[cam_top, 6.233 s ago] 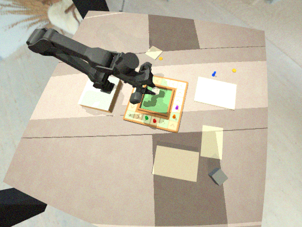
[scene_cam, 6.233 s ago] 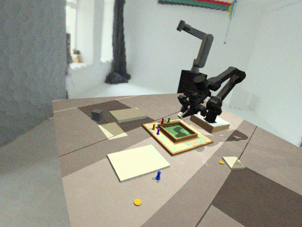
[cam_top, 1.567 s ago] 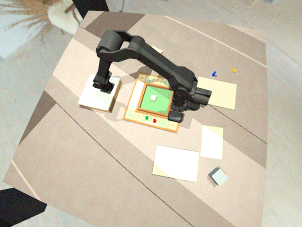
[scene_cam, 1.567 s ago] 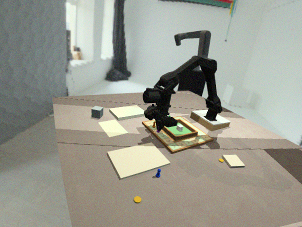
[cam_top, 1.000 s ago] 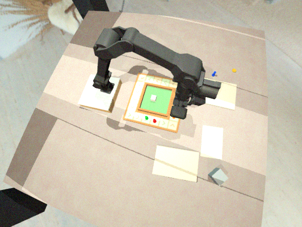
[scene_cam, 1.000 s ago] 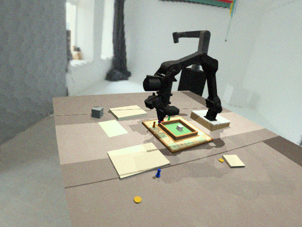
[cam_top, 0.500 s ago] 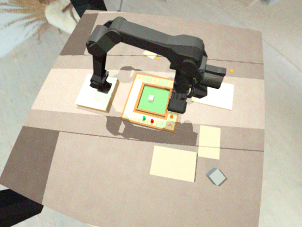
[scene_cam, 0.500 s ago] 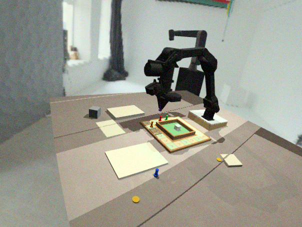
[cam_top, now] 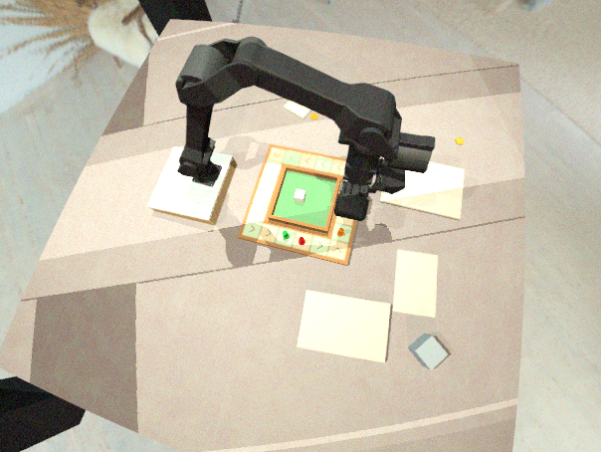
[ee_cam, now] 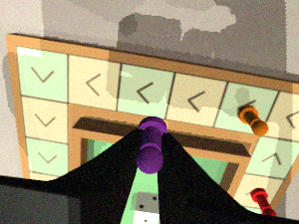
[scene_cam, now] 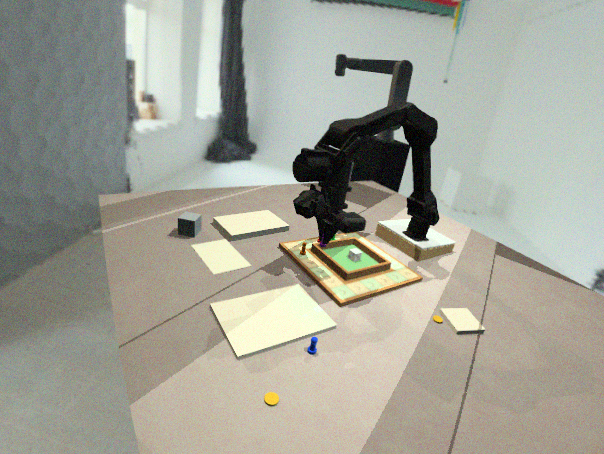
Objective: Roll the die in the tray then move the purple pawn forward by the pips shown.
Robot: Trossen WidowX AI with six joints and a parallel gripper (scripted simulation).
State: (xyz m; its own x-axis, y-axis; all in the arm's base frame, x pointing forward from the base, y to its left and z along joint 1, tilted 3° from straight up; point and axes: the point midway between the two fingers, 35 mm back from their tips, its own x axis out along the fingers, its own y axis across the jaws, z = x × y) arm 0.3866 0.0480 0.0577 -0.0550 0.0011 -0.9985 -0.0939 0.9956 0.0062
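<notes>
The orange pawn lies 80 mm to the right of my gripper tip and 60 mm below it. Also, from my gripper tip: purple pawn 10 mm above; then die 130 mm behind, 60 mm below, 20 mm to the right; then green tray 110 mm behind, 80 mm below, 20 mm to the right.
</notes>
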